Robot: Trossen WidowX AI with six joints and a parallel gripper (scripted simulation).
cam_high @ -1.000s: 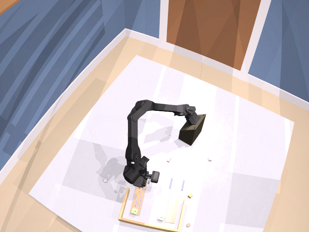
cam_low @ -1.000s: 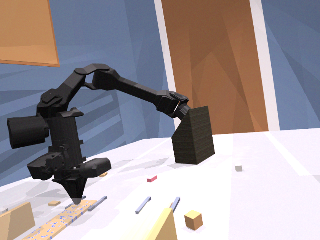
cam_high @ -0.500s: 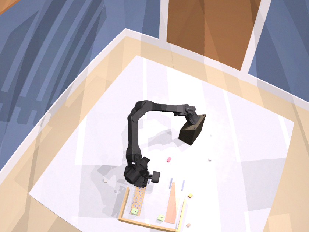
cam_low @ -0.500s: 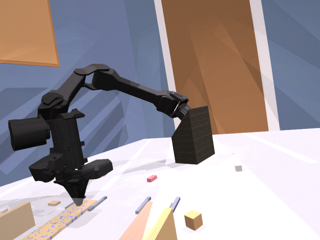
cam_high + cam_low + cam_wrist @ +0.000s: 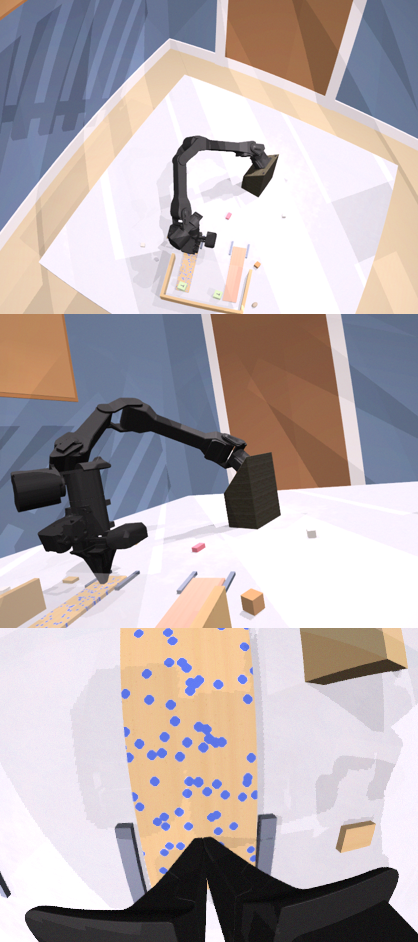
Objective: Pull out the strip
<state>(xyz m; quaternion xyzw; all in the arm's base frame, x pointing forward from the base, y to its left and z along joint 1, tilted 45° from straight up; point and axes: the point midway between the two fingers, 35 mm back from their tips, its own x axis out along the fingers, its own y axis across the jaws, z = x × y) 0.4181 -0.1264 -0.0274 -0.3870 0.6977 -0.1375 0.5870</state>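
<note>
My gripper tip is now 190 mm past the pink block and 50 mm to the right of it. The rest, counted from my gripper tip: orange cube (270 mm to the left, 60 mm behind).
</note>
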